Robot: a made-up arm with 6 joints. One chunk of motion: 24 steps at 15 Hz.
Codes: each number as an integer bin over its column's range. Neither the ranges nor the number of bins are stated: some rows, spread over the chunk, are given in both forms.
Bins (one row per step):
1: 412 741 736 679 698 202
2: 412 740 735 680 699 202
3: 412 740 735 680 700 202
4: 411 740 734 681 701 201
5: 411 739 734 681 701 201
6: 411 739 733 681 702 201
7: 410 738 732 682 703 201
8: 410 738 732 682 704 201
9: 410 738 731 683 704 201
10: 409 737 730 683 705 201
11: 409 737 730 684 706 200
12: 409 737 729 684 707 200
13: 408 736 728 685 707 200
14: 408 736 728 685 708 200
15: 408 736 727 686 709 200
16: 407 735 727 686 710 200
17: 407 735 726 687 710 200
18: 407 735 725 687 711 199
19: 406 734 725 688 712 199
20: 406 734 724 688 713 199
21: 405 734 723 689 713 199
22: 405 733 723 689 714 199
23: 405 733 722 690 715 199
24: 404 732 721 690 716 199
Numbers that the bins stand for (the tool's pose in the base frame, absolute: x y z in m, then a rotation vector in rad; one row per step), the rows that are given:
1: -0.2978 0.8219 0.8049 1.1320 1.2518 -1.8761
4: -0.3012 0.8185 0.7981 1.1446 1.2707 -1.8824
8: -0.3046 0.8117 0.7913 1.1509 1.2896 -1.8824
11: -0.3080 0.8083 0.7845 1.1635 1.3023 -1.8887
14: -0.3114 0.8049 0.7777 1.1698 1.3149 -1.8887
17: -0.3148 0.8015 0.7709 1.1824 1.3275 -1.8887
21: -0.3216 0.7981 0.7607 1.1950 1.3464 -1.8950
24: -0.3250 0.7913 0.7539 1.2014 1.3653 -1.8950
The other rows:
2: -0.2978 0.8185 0.8015 1.1383 1.2581 -1.8761
3: -0.2978 0.8185 0.8015 1.1383 1.2644 -1.8761
5: -0.3012 0.8151 0.7981 1.1446 1.2707 -1.8824
6: -0.3012 0.8151 0.7947 1.1446 1.2770 -1.8824
7: -0.3046 0.8117 0.7913 1.1509 1.2833 -1.8824
9: -0.3046 0.8117 0.7879 1.1572 1.2896 -1.8824
10: -0.3080 0.8083 0.7845 1.1572 1.2959 -1.8824
12: -0.3080 0.8083 0.7811 1.1635 1.3086 -1.8887
13: -0.3114 0.8049 0.7777 1.1698 1.3086 -1.8887
15: -0.3114 0.8049 0.7743 1.1761 1.3212 -1.8887
16: -0.3148 0.8015 0.7743 1.1761 1.3275 -1.8887
18: -0.3148 0.8015 0.7675 1.1824 1.3338 -1.8950
19: -0.3182 0.7981 0.7675 1.1887 1.3401 -1.8950
20: -0.3182 0.7981 0.7641 1.1887 1.3464 -1.8950
22: -0.3216 0.7947 0.7607 1.1950 1.3527 -1.8950
23: -0.3216 0.7947 0.7573 1.2014 1.3590 -1.8950

